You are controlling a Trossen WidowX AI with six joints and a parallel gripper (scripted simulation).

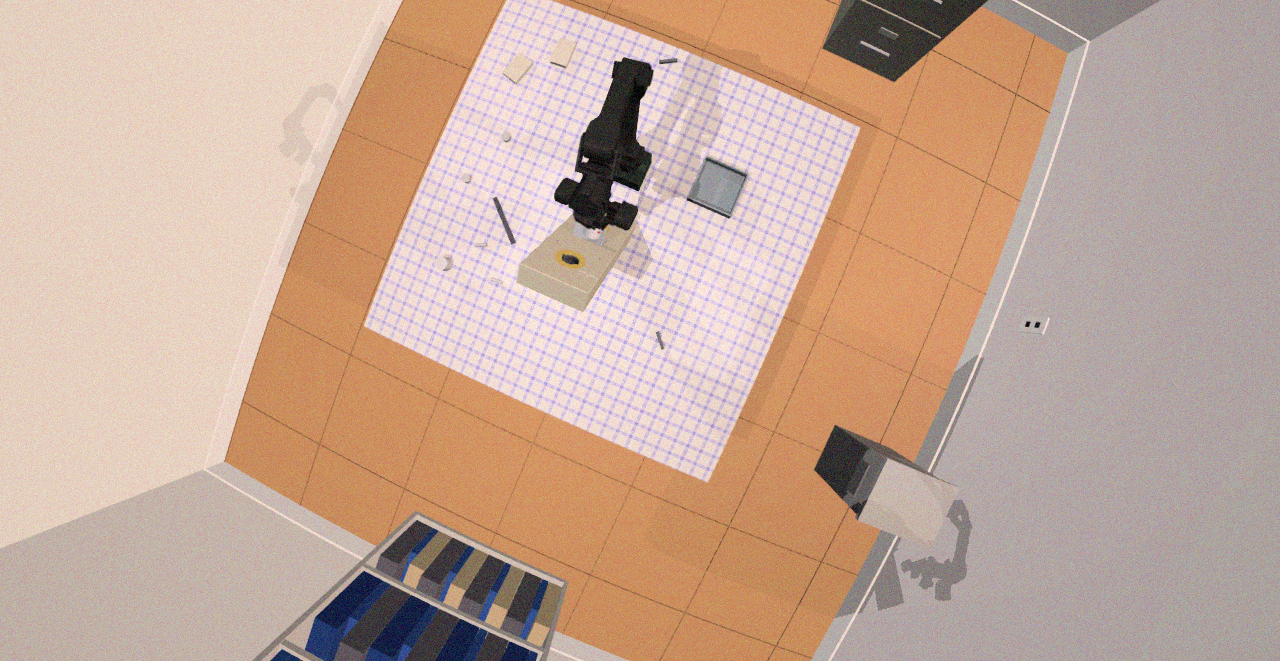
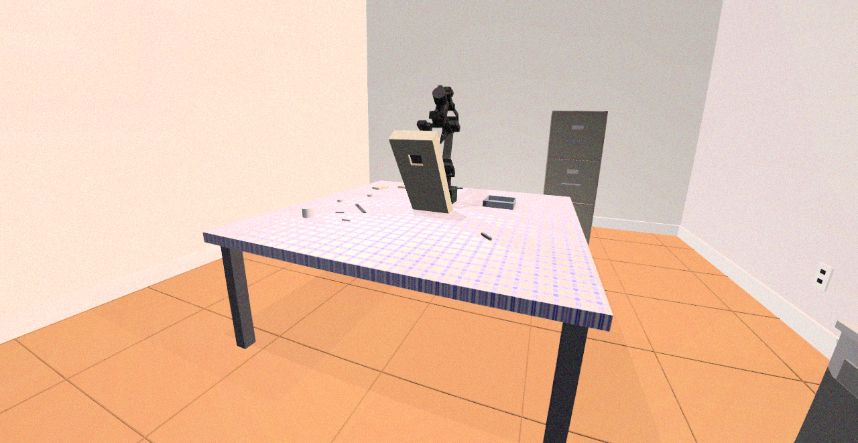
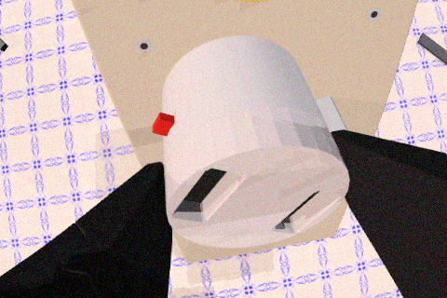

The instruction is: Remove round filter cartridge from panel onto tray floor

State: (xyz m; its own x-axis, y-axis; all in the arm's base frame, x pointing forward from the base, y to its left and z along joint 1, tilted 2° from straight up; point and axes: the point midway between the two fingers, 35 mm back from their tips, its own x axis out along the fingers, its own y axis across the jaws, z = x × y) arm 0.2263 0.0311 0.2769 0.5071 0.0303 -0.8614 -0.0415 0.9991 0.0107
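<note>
The tray is 310 mm below my gripper tip, 310 mm behind it and 250 mm to the left of it. From my gripper tip the other things lie so: round filter cartridge (right at my gripper tip).
</note>
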